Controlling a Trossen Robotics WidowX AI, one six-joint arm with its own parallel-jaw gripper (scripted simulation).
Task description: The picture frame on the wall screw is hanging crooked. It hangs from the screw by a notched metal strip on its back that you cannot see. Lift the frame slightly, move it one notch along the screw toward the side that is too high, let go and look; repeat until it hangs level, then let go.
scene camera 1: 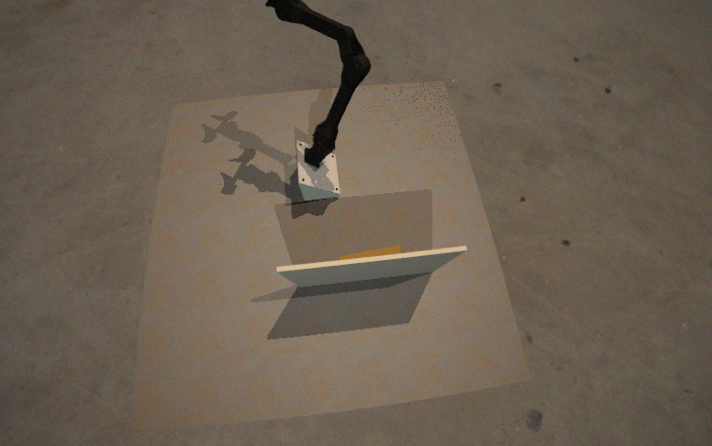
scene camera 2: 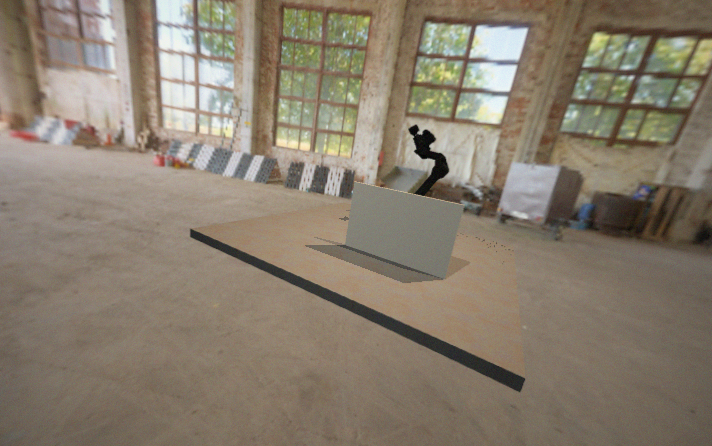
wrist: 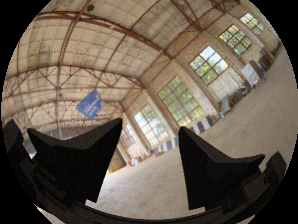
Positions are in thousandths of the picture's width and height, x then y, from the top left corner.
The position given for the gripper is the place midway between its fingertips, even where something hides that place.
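Observation:
The gripper (wrist: 508,565) is visible. A wall panel (scene camera 2: 589,521) is visible too; scene camera 1 (scene camera 1: 481,609) also shows the panel.

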